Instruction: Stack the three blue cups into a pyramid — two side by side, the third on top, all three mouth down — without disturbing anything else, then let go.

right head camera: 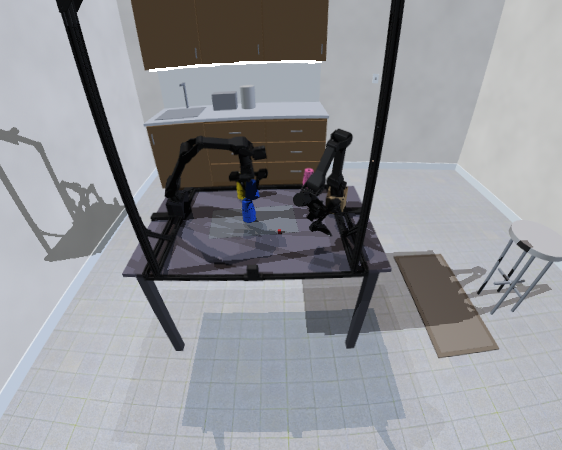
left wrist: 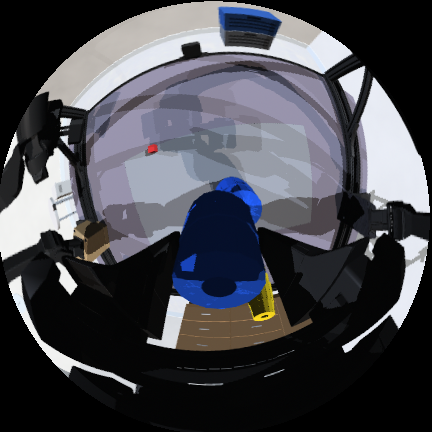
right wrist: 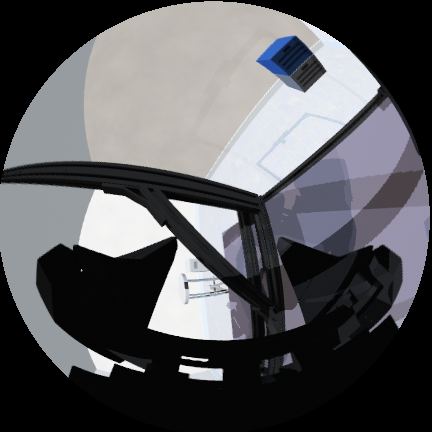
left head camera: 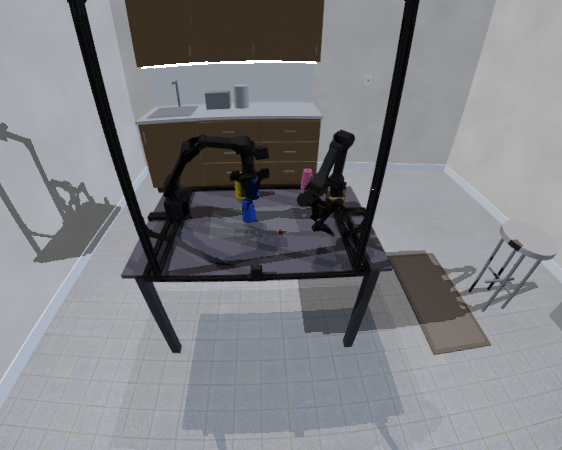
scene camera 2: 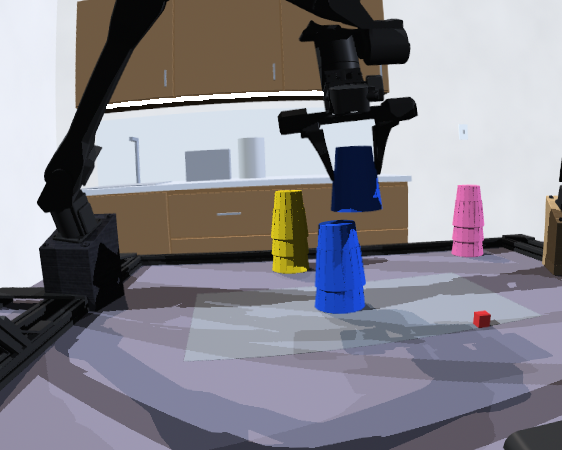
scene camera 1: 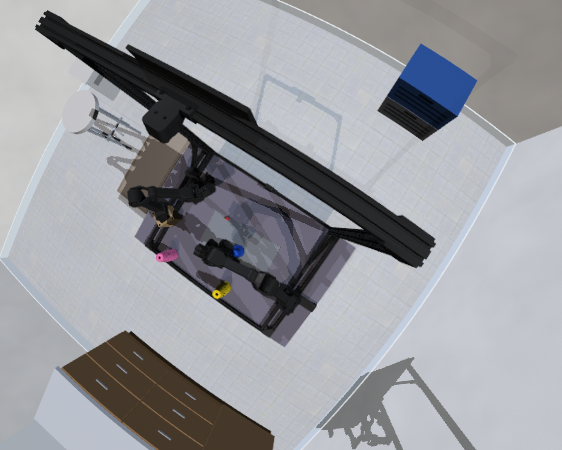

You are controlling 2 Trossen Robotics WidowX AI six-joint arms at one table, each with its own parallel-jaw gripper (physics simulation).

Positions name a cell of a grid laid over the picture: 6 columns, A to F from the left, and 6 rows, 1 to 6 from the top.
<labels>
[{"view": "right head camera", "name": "my right gripper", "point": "D4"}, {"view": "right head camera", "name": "pale mat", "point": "C3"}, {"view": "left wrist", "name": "my left gripper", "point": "D4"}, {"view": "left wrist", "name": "my right gripper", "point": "A2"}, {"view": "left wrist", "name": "blue cup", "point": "D4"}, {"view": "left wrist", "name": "blue cup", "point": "D3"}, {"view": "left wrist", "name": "pale mat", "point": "D3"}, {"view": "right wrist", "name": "my right gripper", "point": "D4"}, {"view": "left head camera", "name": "my right gripper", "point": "D4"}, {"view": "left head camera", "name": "pale mat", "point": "C3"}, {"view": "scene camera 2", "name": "my left gripper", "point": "D3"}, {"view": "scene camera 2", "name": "blue cup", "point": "D3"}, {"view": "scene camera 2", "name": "blue cup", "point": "D4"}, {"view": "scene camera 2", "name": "blue cup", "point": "D5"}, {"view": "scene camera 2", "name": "pale mat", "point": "C5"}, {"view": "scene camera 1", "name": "pale mat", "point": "C4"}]
</labels>
